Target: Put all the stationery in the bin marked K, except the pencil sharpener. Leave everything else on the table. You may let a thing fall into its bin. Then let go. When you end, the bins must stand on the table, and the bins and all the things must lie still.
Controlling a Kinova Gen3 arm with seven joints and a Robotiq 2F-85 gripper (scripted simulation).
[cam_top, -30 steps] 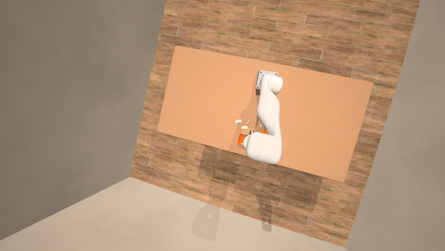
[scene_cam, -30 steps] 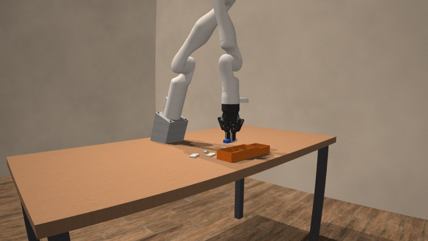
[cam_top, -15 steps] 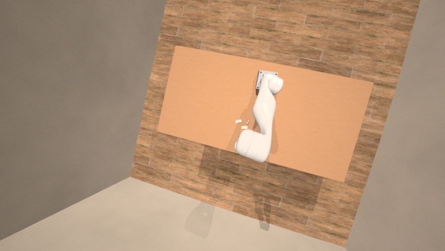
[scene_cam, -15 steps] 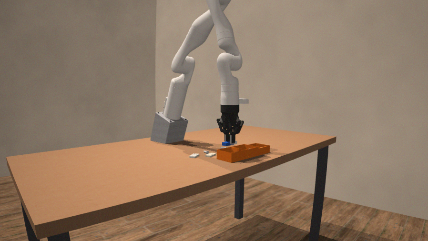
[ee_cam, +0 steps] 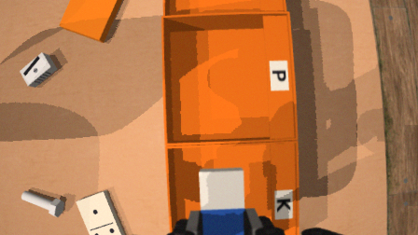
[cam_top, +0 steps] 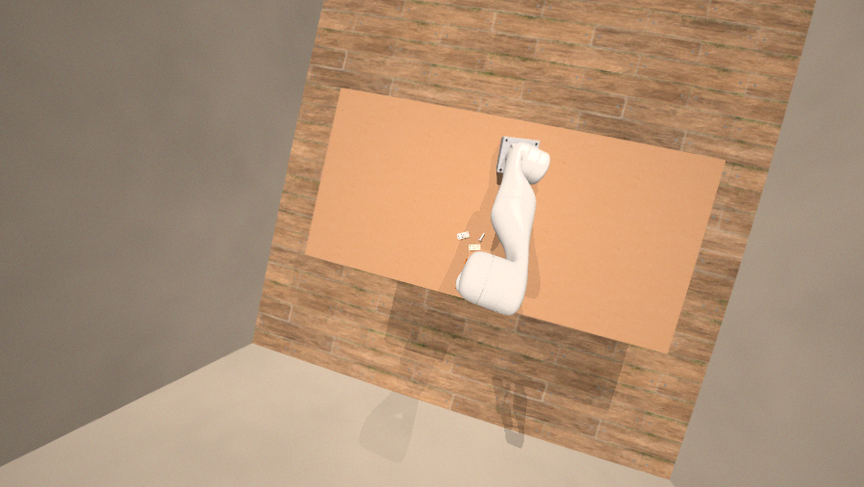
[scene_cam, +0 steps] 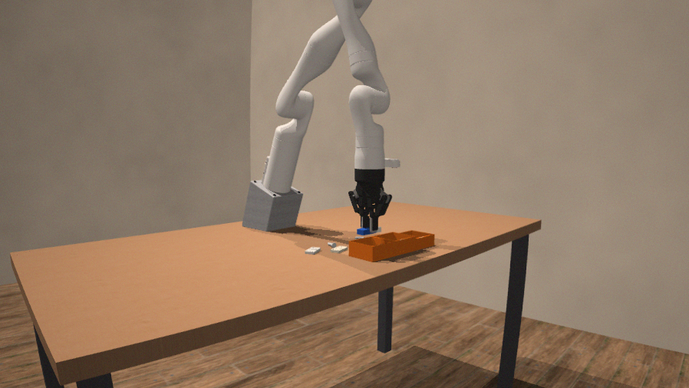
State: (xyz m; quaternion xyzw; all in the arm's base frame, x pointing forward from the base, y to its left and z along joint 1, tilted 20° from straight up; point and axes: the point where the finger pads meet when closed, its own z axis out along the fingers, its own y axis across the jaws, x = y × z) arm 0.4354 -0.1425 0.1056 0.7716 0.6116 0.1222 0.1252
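The blue eraser lies 10 mm to the left of my hand and 20 mm below it. From my hand the other things lie so: tray (30 mm ahead, 80 mm to the left, 60 mm below); then pencil sharpener (120 mm behind, 140 mm to the left, 70 mm below); then small bolt (140 mm behind, 30 mm to the left, 80 mm below).
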